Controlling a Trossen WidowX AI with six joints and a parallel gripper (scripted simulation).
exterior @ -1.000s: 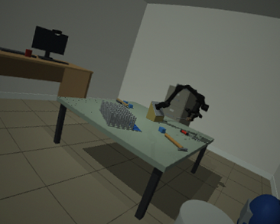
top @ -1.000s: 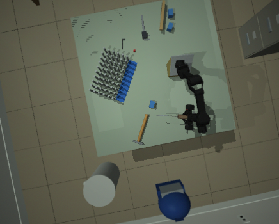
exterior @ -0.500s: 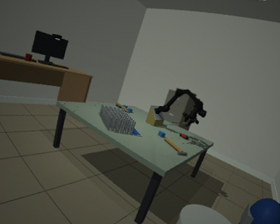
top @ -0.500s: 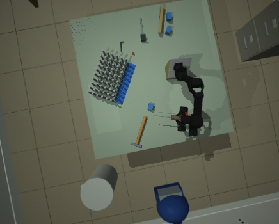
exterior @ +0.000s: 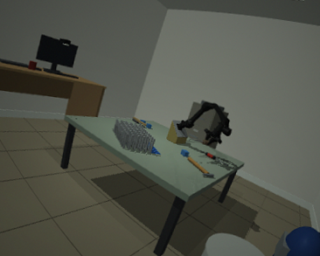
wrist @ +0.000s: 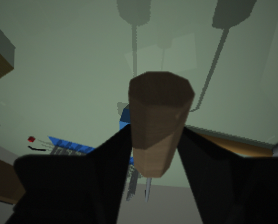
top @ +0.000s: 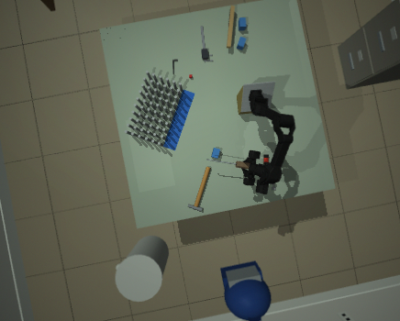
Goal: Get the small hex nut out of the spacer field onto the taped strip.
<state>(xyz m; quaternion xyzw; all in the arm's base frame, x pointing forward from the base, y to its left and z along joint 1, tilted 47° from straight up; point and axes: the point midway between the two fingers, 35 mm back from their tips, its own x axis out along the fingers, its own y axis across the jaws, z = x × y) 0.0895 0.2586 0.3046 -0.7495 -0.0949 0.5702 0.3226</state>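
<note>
Now: the blue taped strip 350 mm ahead of my gripper tip, 310 mm to the right of it and 140 mm below it. Round my gripper tip: small red piece 590 mm to the right, 260 mm ahead, 130 mm below; then wrench 220 mm behind, 140 mm below, 100 mm to the left.
</note>
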